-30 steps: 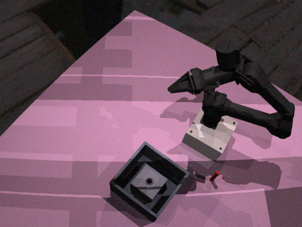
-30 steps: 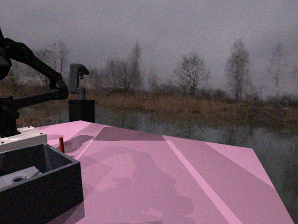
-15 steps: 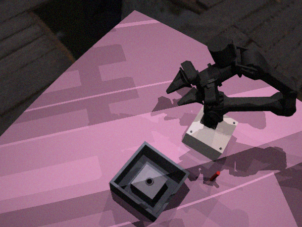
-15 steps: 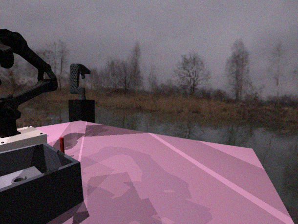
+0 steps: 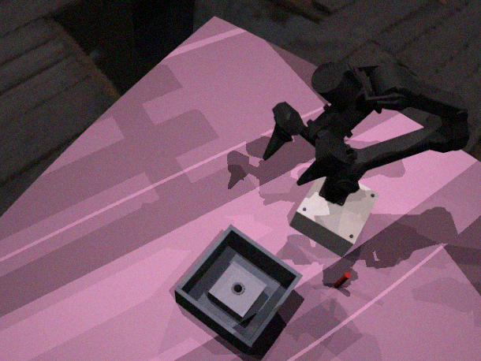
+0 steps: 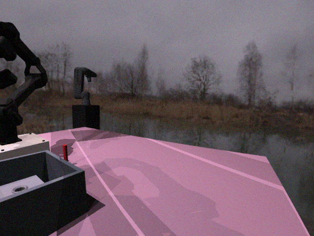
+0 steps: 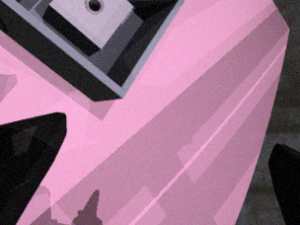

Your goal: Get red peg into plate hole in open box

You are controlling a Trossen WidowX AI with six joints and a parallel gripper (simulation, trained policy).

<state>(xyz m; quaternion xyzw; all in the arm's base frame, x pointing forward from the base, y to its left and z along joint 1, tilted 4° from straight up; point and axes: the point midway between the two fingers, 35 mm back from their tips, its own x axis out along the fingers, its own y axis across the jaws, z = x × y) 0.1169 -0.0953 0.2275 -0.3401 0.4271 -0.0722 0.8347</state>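
The red peg lies 24 cm below my gripper tip, 22 cm to the left of it and 3 cm ahead of it. Round my gripper tip: grey box (25 cm below, 17 cm ahead, 2 cm to the left).
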